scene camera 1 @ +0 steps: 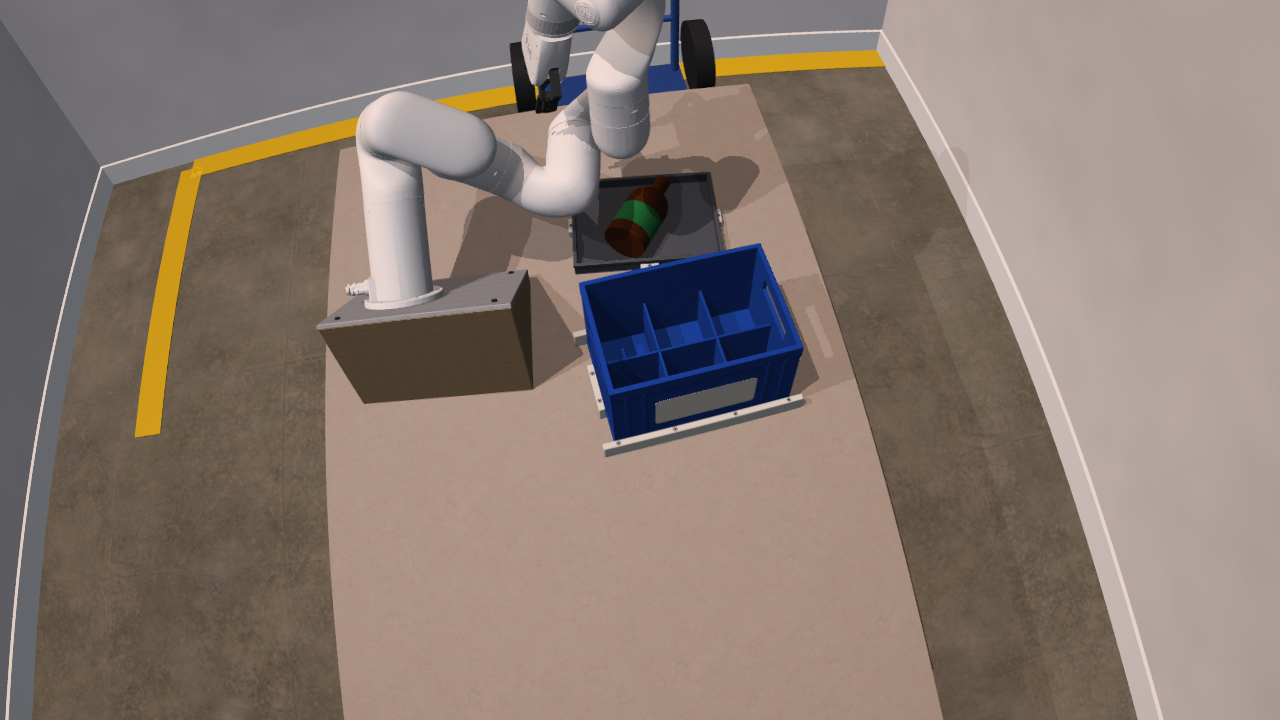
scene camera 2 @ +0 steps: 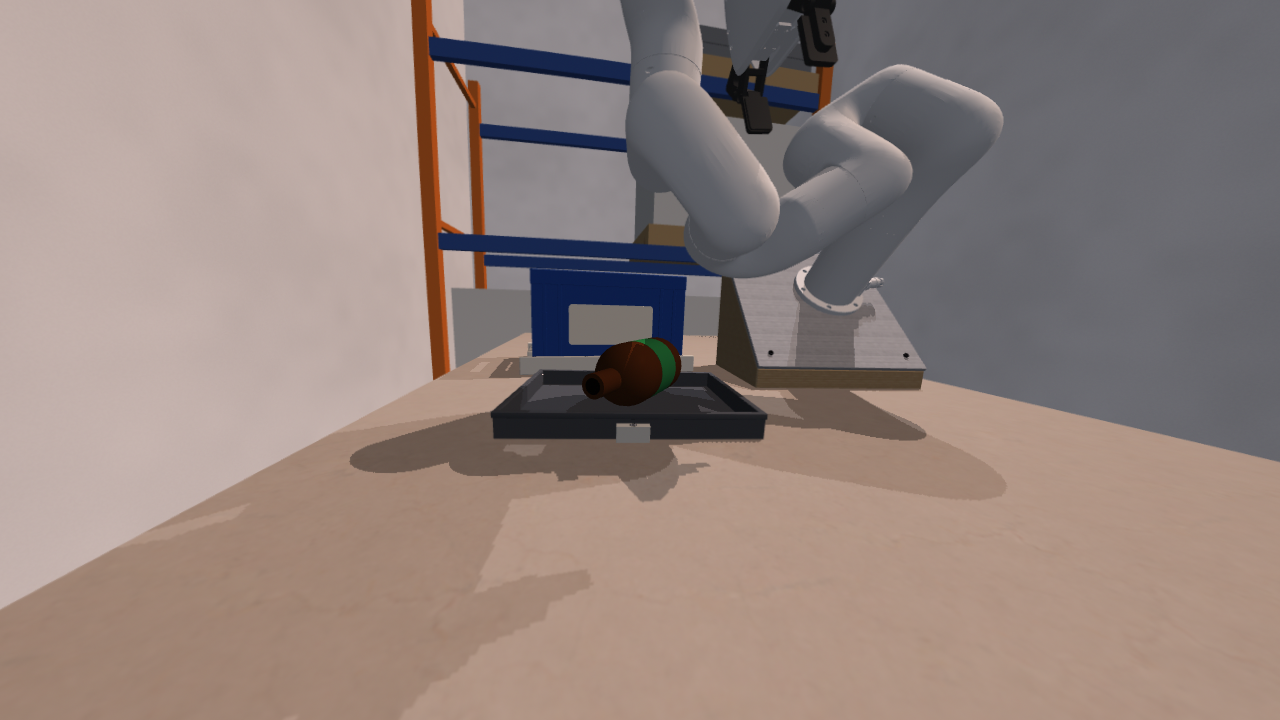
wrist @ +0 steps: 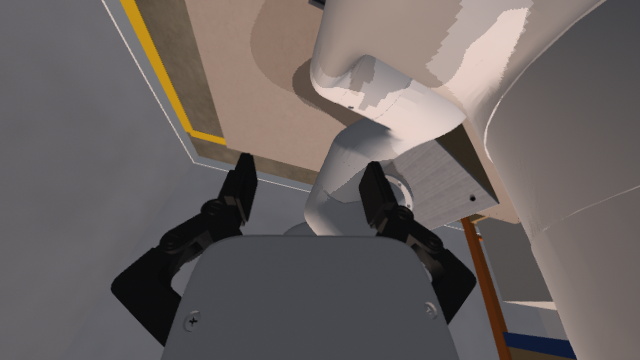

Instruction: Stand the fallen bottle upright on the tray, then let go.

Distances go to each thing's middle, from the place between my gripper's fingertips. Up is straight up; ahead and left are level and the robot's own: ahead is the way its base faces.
I see my gripper 29 cm above the brown bottle [scene camera 2: 626, 374], 14 cm short of it and 5 cm to the left of it. The rest, counted from my hand: pale rail [scene camera 1: 721, 421]: 44 cm to the right, 32 cm below, 16 cm ahead.
